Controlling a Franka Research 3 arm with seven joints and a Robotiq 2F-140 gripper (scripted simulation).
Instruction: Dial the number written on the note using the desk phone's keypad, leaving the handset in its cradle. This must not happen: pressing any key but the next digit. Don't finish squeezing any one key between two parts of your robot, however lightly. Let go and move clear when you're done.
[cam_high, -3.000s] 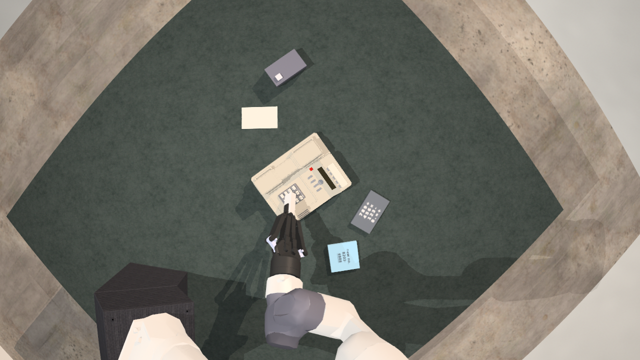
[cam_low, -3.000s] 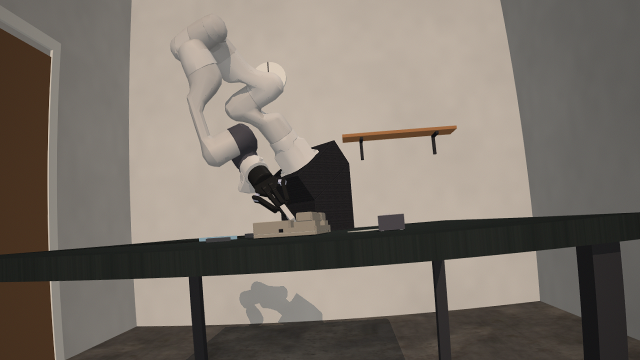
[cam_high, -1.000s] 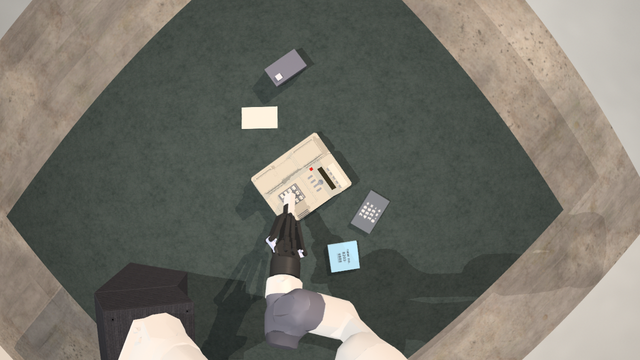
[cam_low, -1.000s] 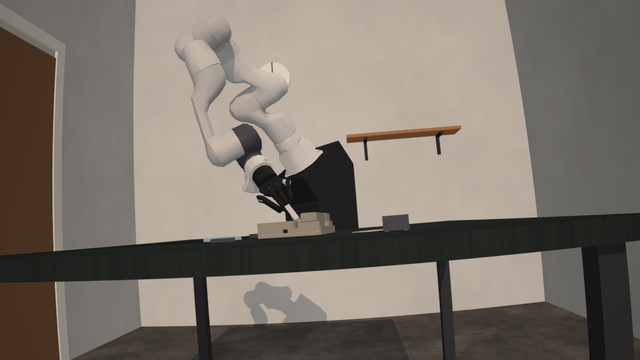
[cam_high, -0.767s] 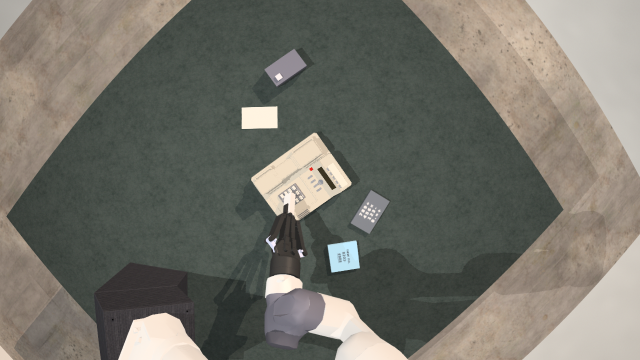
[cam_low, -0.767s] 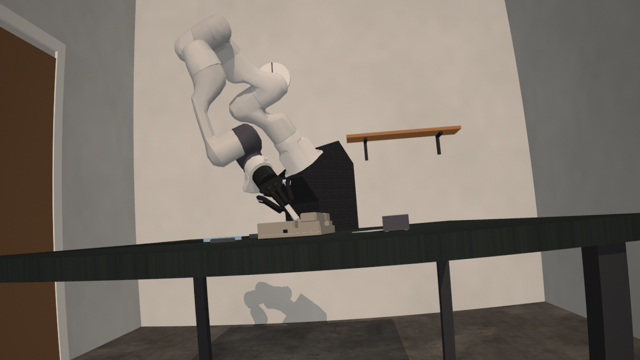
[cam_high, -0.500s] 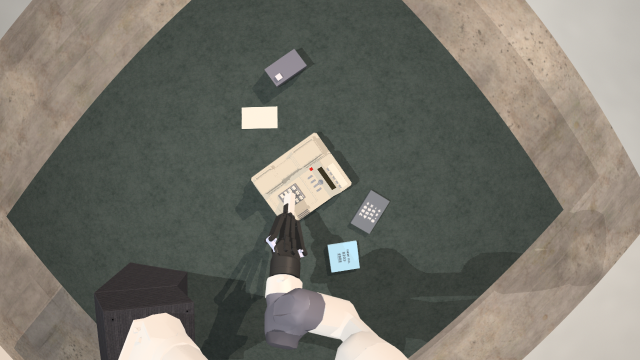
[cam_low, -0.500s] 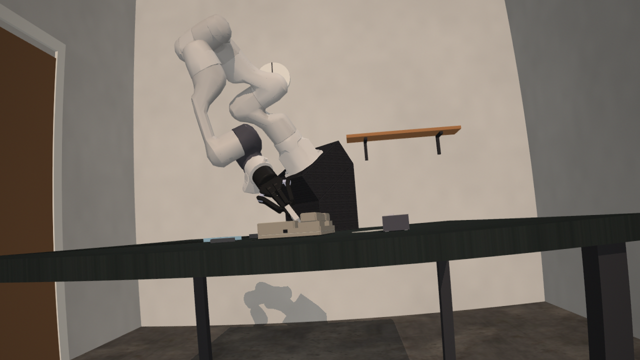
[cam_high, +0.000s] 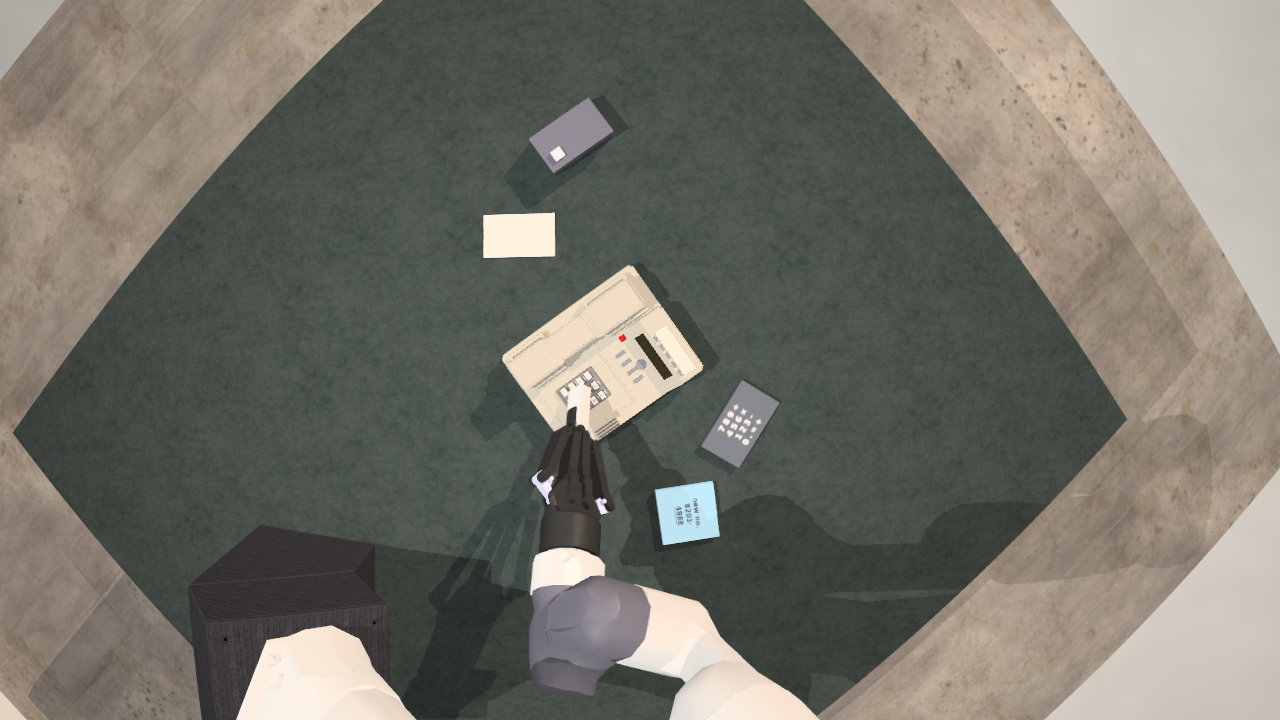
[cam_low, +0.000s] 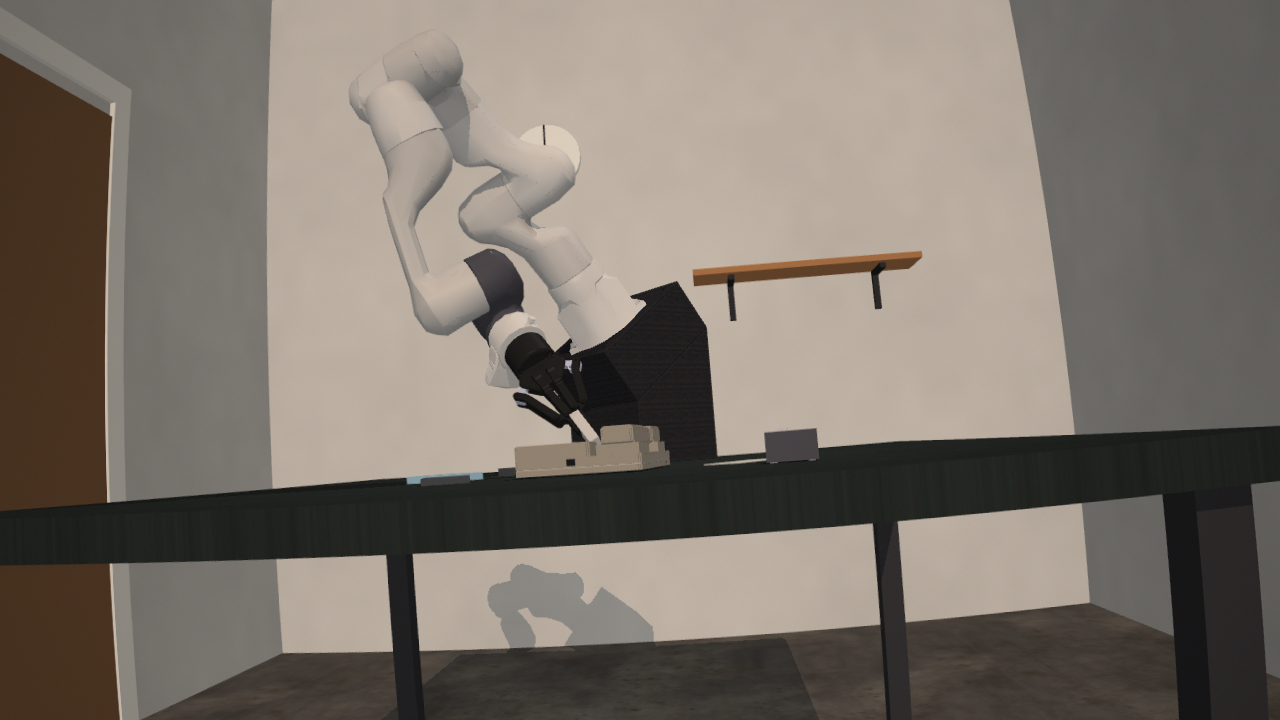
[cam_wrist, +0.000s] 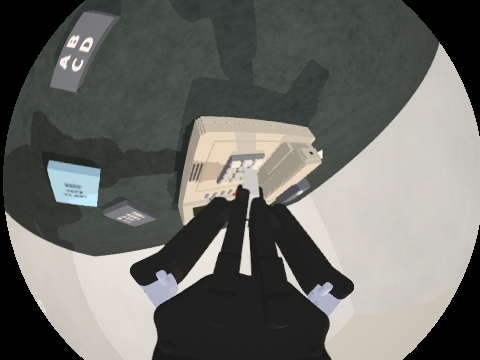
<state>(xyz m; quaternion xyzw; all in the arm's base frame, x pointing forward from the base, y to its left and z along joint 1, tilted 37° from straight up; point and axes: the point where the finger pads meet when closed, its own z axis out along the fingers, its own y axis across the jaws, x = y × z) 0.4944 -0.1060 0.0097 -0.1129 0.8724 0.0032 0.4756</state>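
Now: hand 8 cm short of the handset, 6 cm to the right of it and 2 cm above it. From my hand the other things lie so: light blue note (5 cm behind, 22 cm to the right, 6 cm below); blank cream card (14 cm ahead, 20 cm to the left, 6 cm below); dark grey keypad card (10 cm ahead, 20 cm to the right, 6 cm below).
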